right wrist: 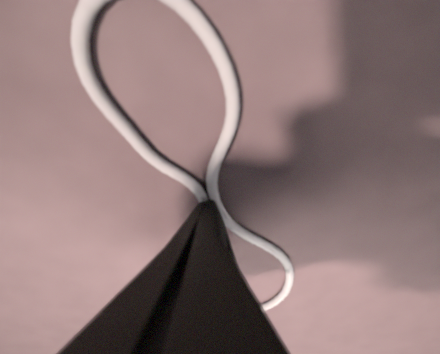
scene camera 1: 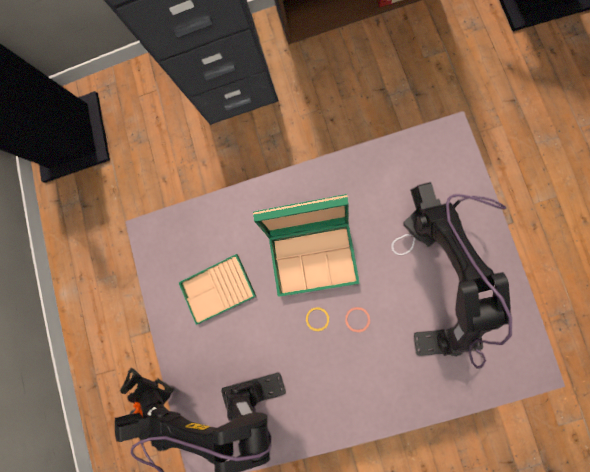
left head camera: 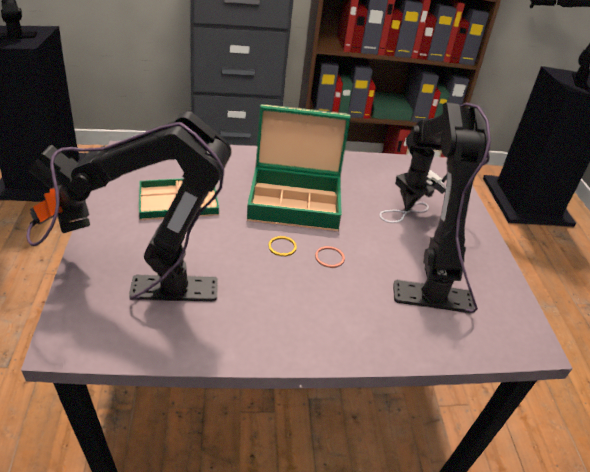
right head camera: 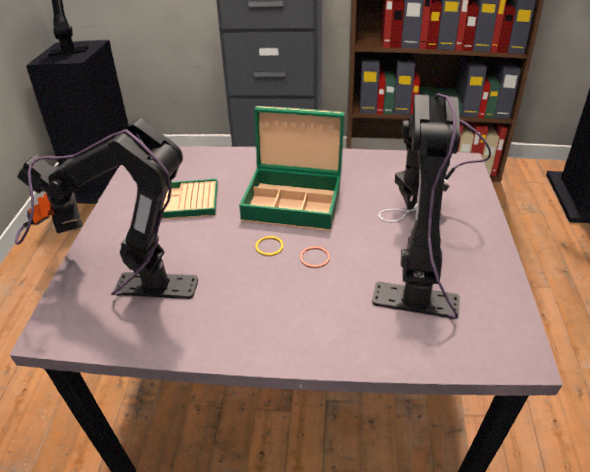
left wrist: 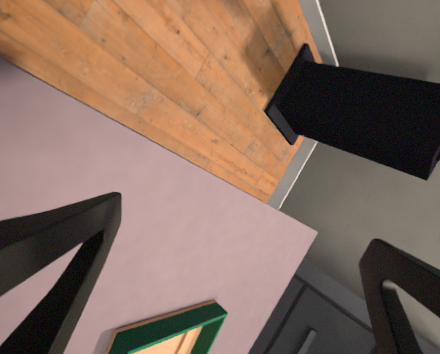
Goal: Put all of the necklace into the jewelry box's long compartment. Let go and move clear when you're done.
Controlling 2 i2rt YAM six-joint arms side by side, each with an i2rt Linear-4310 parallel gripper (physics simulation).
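Pixels of known places: left gripper, between the fingertips: [scene camera 1: 143,374] [left wrist: 245,229]; right gripper, between the fingertips: [right wrist: 210,211] [left head camera: 407,210] [right head camera: 410,209]; left arm's base, origin of its link: [scene camera 1: 253,390] [left head camera: 174,289] [right head camera: 156,286]; right arm's base, origin of its link: [scene camera 1: 447,340] [left head camera: 433,297] [right head camera: 415,301].
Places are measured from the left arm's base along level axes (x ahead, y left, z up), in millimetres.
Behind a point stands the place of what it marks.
The white necklace [left head camera: 390,221] @[x 273, y -575, z 4 mm] [right head camera: 392,221] @[x 272, y -586, z 4 mm] [scene camera 1: 392,246] @[x 306, y -553, z 4 mm] lies at the right of the table. My right gripper [left head camera: 407,207] @[x 328, y -641, z 4 mm] [right wrist: 210,211] @[x 328, y -641, z 4 mm] is shut on it at table level, pinching its two strands together, with a large loop on one side and a smaller loop on the other in the right wrist view. The green jewelry box [left head camera: 295,216] @[x 245, y -298, z 33 mm] [right head camera: 285,218] @[x 245, y -296, z 26 mm] [scene camera 1: 318,290] @[x 247, y -295, z 55 mm] stands open at the centre. Its long compartment [scene camera 1: 311,243] @[x 392, y -313, z 6 mm] runs along the back, behind three small ones, and is empty. My left gripper [left wrist: 245,229] @[x 154, y 279, z 116 mm] [scene camera 1: 149,379] @[x 154, y 279, z 116 mm] is open and empty, beyond the table's left edge.
A green-rimmed tray [left head camera: 150,216] @[x 255, y 89, z 10 mm] [scene camera 1: 227,309] @[x 269, y 3, z 26 mm] [left wrist: 170,322] @[x 310, y 127, z 12 mm] lies left of the box. A yellow ring [left head camera: 282,255] @[x 122, y -259, z 3 mm] [scene camera 1: 317,330] @[x 125, y -251, z 5 mm] and a coral ring [left head camera: 330,266] @[x 85, y -377, z 3 mm] [scene camera 1: 357,331] @[x 88, y -369, z 5 mm] lie in front of it. The raised lid [left head camera: 302,140] @[x 459, y -324, z 144 mm] stands at the box's back.
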